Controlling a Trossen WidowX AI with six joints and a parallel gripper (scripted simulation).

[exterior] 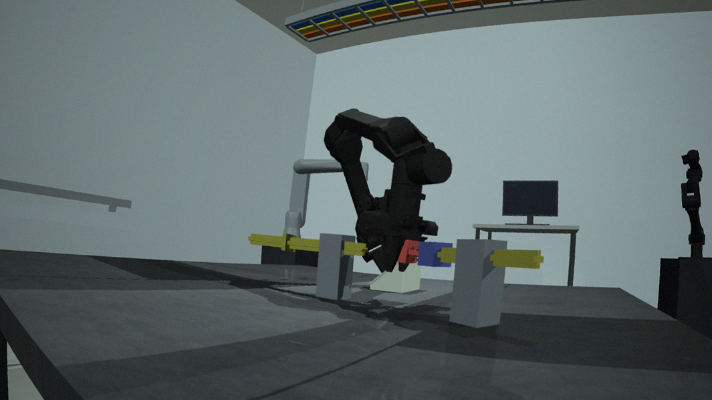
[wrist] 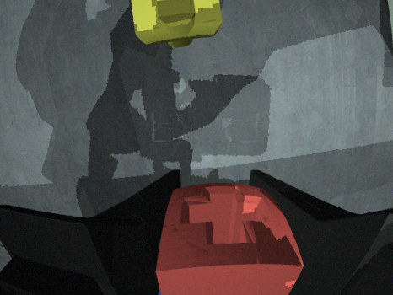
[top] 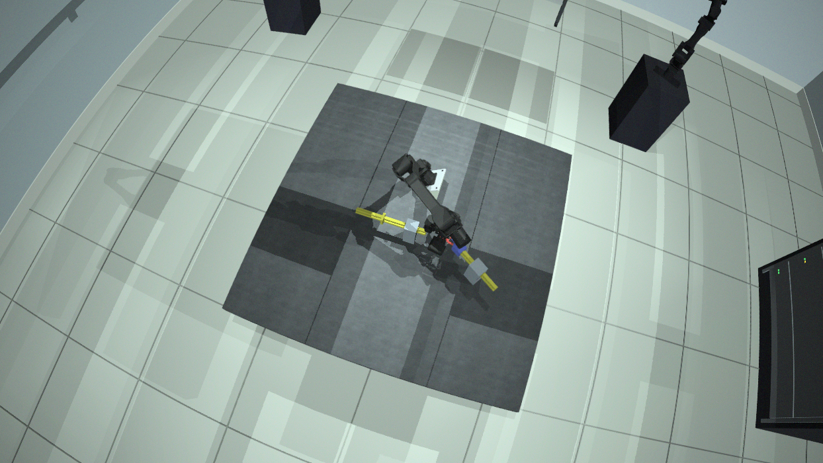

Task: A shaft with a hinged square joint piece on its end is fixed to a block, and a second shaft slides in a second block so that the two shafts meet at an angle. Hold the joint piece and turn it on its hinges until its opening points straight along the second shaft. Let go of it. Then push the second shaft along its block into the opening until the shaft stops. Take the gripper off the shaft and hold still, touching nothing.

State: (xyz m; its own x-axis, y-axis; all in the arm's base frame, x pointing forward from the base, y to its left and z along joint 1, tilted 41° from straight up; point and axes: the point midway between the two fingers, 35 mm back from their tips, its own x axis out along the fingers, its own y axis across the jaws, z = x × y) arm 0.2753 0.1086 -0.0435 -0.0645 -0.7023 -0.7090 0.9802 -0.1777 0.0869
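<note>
My gripper tip is now 2 cm to the right of the red joint piece and 4 cm below it.
</note>
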